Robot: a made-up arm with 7 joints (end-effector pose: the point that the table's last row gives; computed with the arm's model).
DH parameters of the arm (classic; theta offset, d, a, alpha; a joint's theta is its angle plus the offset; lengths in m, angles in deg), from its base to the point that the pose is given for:
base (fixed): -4.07 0 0 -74.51
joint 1: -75.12 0.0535 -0.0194 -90
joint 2: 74 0 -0.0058 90
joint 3: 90 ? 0.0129 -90
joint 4: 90 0.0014 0.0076 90
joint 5: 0 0.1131 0 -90
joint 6: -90 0 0.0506 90
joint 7: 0 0 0 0
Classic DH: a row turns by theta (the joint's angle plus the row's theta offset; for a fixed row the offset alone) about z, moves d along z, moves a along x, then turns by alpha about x.
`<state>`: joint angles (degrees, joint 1 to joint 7).
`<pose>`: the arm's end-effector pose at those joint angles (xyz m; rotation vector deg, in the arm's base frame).
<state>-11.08 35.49 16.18 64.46 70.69 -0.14 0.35</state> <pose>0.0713 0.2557 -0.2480 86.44 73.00 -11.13</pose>
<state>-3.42 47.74 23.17 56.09 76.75 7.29 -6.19</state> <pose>0.0568 0.3128 -0.1837 100.58 85.93 0.94</pose>
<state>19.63 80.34 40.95 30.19 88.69 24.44 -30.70</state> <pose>0.0914 0.3300 0.0195 133.64 100.16 42.90</pose>
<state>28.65 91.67 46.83 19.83 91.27 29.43 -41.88</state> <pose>0.1273 0.2877 0.0640 142.55 92.97 55.40</pose>
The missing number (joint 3, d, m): -0.1613
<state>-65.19 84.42 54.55 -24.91 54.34 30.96 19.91</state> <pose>0.0004 0.1807 0.1645 47.19 -79.79 137.63</pose>
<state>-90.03 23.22 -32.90 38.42 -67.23 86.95 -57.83</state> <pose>0.2851 -0.0068 -0.0228 -25.14 70.85 -90.84</pose>
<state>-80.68 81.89 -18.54 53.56 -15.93 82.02 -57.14</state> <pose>0.1767 0.2974 0.0513 -20.52 51.99 12.82</pose>
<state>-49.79 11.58 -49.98 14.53 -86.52 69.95 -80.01</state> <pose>0.1612 -0.0599 -0.1635 -81.92 75.23 -135.45</pose>
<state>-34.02 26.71 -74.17 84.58 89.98 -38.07 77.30</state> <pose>0.0990 0.1668 -0.2855 80.48 -34.61 -83.44</pose>
